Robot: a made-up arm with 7 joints.
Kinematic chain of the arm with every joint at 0, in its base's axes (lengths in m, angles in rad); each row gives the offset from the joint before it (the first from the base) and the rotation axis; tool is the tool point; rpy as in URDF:
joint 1: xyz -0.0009 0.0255 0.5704 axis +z
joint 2: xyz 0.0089 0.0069 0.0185 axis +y
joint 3: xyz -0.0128 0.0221 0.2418 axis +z
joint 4: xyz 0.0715 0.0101 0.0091 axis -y
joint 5: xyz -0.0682 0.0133 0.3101 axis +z
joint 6: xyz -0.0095 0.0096 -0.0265 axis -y
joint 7: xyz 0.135 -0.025 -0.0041 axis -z
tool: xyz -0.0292 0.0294 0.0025 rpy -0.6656 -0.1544 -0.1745
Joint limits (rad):
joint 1: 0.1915..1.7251
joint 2: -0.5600..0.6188
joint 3: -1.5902..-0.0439
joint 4: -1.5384..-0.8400
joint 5: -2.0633..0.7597
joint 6: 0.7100..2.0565
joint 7: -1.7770..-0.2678
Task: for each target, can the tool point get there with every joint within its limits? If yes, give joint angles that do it. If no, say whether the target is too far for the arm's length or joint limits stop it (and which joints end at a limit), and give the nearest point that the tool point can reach.
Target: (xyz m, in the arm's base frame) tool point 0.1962 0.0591 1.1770
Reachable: yes | joints 1.5579 -0.4228 -0.7325 -1.0840 -0.9568 1.6862 -1.2919
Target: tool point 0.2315 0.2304 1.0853
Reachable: yes | joints 1.3437 -0.1224 -0.6192 -1.0422 0.5052 1.1730 -1.1214
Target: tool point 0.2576 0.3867 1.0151
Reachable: yes | joints 1.0461 0.1749 -0.2694 -1.0897 -0.8874 1.5891 -0.5217
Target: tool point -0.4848 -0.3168 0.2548
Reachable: no: joint limits stop it (at a limit: joint 1, joint 2, joint 3, joint 4, joint 6, joint 7) | nearest point -0.1347 -0.4035 0.7925 | short by 0.647 m
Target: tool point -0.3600 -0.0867 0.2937
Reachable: no: joint limits stop it (at a limit: joint 1, joint 2, joint 3, joint 4, joint 6, joint 7) | nearest point -0.1196 -0.4013 0.7849 | short by 0.631 m
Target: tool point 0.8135 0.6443 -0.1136
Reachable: no: too far | nearest point 0.4265 0.3502 0.5569 | short by 0.828 m
